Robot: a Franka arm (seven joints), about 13 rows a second.
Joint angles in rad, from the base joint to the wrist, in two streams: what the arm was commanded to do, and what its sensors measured. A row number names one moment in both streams.
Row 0, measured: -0.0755, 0.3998, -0.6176, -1.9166, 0.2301, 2.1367, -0.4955
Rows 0 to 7, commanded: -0.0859, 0.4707, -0.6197, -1.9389, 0.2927, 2.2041, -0.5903; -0.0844, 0.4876, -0.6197, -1.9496, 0.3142, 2.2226, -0.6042; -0.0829, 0.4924, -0.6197, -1.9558, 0.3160, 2.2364, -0.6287; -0.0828, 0.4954, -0.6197, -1.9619, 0.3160, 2.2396, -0.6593; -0.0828, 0.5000, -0.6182, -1.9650, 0.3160, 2.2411, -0.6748; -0.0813, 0.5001, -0.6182, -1.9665, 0.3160, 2.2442, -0.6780; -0.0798, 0.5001, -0.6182, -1.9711, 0.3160, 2.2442, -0.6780; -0.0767, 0.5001, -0.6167, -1.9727, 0.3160, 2.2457, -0.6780
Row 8, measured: -0.0809, 0.5139, -0.6169, -1.9555, 0.2956, 2.2266, -0.6486
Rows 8 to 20, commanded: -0.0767, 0.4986, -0.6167, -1.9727, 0.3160, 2.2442, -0.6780; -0.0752, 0.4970, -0.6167, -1.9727, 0.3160, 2.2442, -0.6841; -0.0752, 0.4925, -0.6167, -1.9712, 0.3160, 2.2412, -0.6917; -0.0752, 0.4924, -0.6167, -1.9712, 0.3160, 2.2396, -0.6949; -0.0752, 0.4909, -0.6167, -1.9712, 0.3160, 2.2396, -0.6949; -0.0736, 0.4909, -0.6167, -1.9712, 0.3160, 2.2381, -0.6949; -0.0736, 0.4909, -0.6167, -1.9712, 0.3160, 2.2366, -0.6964; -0.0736, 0.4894, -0.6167, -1.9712, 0.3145, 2.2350, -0.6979; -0.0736, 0.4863, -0.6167, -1.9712, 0.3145, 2.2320, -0.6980; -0.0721, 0.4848, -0.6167, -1.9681, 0.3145, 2.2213, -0.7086; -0.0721, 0.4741, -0.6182, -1.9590, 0.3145, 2.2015, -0.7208; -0.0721, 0.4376, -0.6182, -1.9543, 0.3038, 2.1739, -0.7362; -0.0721, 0.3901, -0.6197, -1.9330, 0.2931, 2.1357, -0.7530
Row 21, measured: -0.0741, 0.4895, -0.6150, -1.9468, 0.2959, 2.2067, -0.7103
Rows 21 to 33, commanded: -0.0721, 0.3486, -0.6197, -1.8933, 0.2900, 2.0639, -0.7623; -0.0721, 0.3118, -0.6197, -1.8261, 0.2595, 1.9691, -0.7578; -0.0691, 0.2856, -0.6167, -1.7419, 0.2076, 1.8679, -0.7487; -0.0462, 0.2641, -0.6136, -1.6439, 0.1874, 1.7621, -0.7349; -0.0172, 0.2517, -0.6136, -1.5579, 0.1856, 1.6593, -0.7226; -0.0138, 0.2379, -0.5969, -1.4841, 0.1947, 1.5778, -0.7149; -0.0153, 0.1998, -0.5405, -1.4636, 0.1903, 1.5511, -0.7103; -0.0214, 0.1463, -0.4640, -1.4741, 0.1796, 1.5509, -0.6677; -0.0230, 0.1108, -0.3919, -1.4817, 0.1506, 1.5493, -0.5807; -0.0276, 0.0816, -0.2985, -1.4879, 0.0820, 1.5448, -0.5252; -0.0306, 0.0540, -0.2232, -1.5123, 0.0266, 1.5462, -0.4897; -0.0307, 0.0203, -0.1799, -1.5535, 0.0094, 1.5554, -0.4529; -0.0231, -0.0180, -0.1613, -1.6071, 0.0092, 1.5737, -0.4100
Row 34, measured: -0.0156, 0.0656, -0.2054, -1.5002, 0.0379, 1.5530, -0.4609
